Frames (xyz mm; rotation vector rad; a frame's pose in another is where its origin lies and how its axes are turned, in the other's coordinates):
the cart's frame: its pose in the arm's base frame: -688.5 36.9 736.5 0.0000 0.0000 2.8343
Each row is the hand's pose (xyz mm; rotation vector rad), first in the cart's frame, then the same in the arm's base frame.
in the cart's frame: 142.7 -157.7 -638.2 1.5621 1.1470 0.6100
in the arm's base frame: -776.8 230.4 98.3 1.0622 -2.0418 -1.5890
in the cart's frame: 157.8 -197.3 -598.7 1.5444 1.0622 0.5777
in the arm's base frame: -779.2 272.7 137.8 0.9862 -2.0477 -1.6811
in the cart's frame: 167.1 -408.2 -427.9 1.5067 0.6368 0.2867
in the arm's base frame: -724.3 476.5 308.6 0.5489 -2.1838 -2.1251
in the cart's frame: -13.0 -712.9 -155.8 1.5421 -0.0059 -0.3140
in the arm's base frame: -460.5 712.5 580.7 0.2966 1.8682 1.8431
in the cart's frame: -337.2 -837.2 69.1 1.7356 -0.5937 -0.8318
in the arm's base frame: -113.9 732.9 805.6 0.8938 1.7033 1.1860
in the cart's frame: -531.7 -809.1 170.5 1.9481 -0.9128 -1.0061
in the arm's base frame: 63.0 647.3 907.0 1.1612 1.7274 0.7667
